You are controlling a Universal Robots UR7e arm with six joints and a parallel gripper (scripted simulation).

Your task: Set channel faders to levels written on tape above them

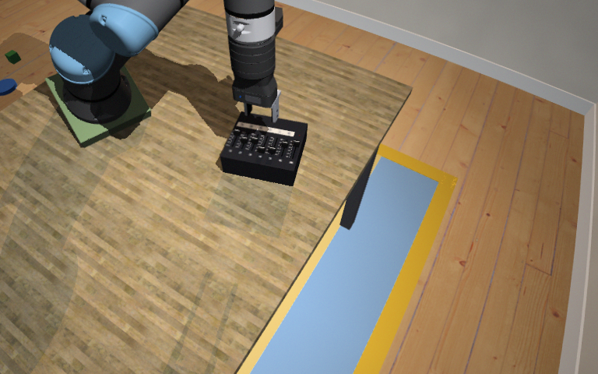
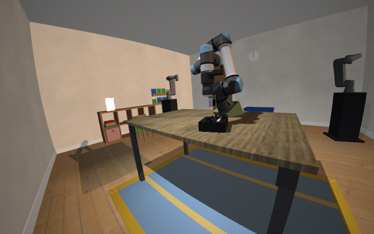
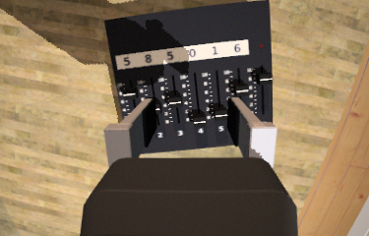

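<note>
My gripper is now 80 mm above the channel 5 fader cap, 30 mm short of it and 20 mm to the left of it. Also, from my hand: channel 6 fader cap: 80 mm below, 50 mm ahead; master fader cap: 80 mm below, 70 mm ahead, 10 mm to the left.
</note>
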